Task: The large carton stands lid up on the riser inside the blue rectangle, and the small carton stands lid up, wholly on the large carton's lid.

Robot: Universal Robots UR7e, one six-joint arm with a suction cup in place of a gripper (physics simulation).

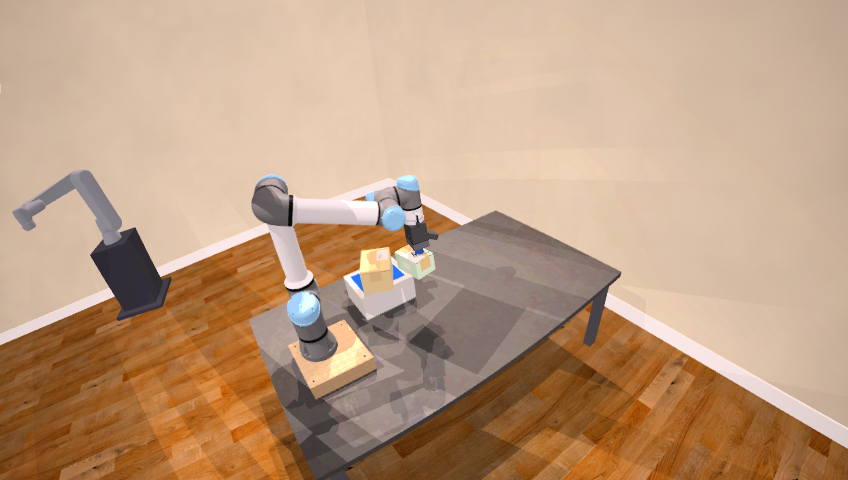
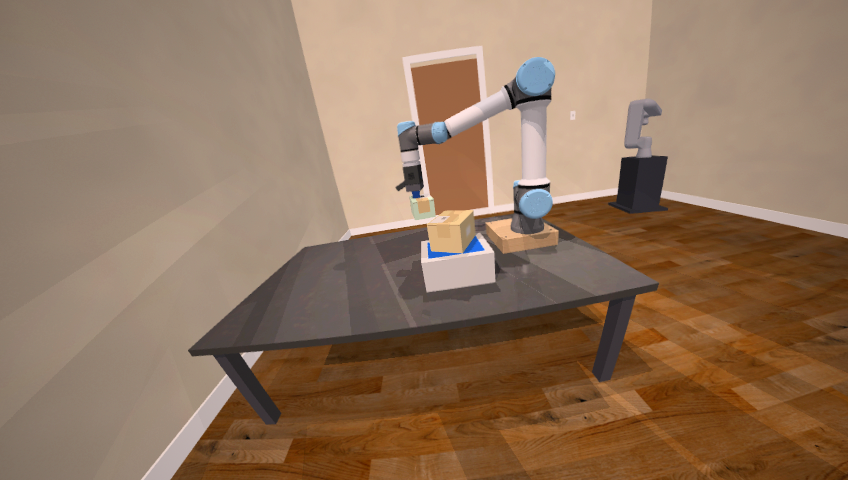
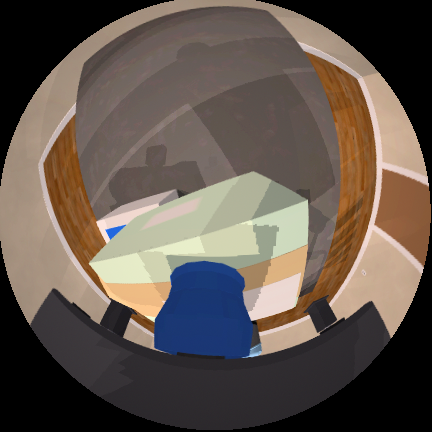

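Observation:
The large tan carton [image 1: 376, 274] [image 2: 450, 235] stands on the white riser [image 1: 390, 302] [image 2: 458, 274] [image 3: 127, 206], with a label and tape on its upper face. The blue rectangle [image 1: 398, 273] [image 2: 476, 246] [image 3: 115, 232] shows around parts of its base; the carton hides the rest. My gripper [image 1: 419, 251] [image 2: 415, 194] [image 3: 207, 285], a blue suction cup, is shut on the small pale green carton [image 1: 409, 265] [image 2: 423, 208] [image 3: 225, 207]. The cup is on its taped, labelled face, which points up. The small carton hangs in the air beside the large carton, apart from its lid.
The grey table [image 1: 511, 261] [image 2: 333, 297] [image 3: 240, 60] carries the riser and the arm's wooden base block [image 1: 342, 371] [image 2: 523, 239]. A second, grey arm on a dark pedestal [image 1: 126, 273] [image 2: 641, 181] stands on the floor away from the table.

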